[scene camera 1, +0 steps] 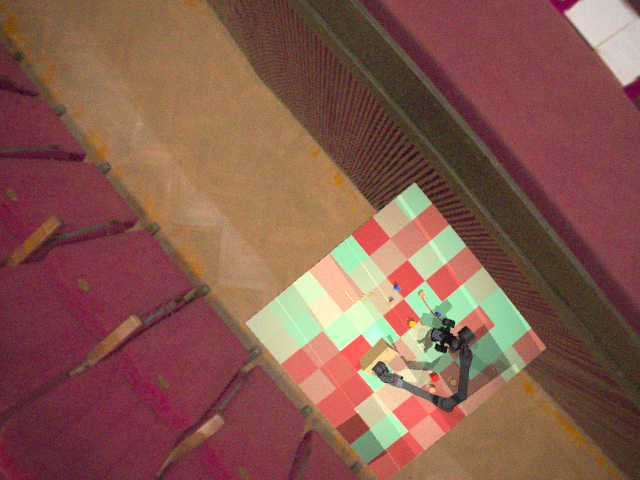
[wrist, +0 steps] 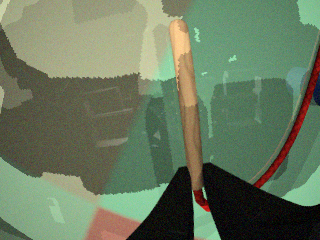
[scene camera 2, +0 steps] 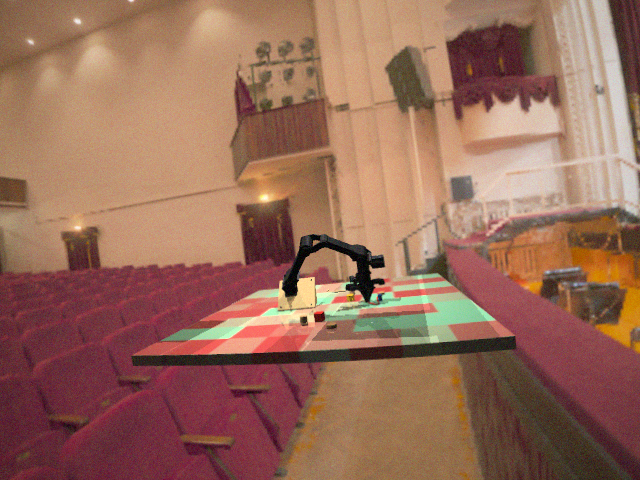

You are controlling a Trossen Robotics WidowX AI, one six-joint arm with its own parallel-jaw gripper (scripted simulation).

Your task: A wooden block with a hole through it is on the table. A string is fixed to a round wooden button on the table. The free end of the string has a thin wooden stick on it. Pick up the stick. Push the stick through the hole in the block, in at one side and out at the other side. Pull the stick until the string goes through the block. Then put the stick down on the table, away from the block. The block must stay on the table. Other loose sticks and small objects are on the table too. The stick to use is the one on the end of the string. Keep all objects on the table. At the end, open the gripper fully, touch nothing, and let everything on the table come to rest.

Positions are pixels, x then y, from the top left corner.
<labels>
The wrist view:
gripper: 195, 173
thin wooden stick: 178, 30
</labels>
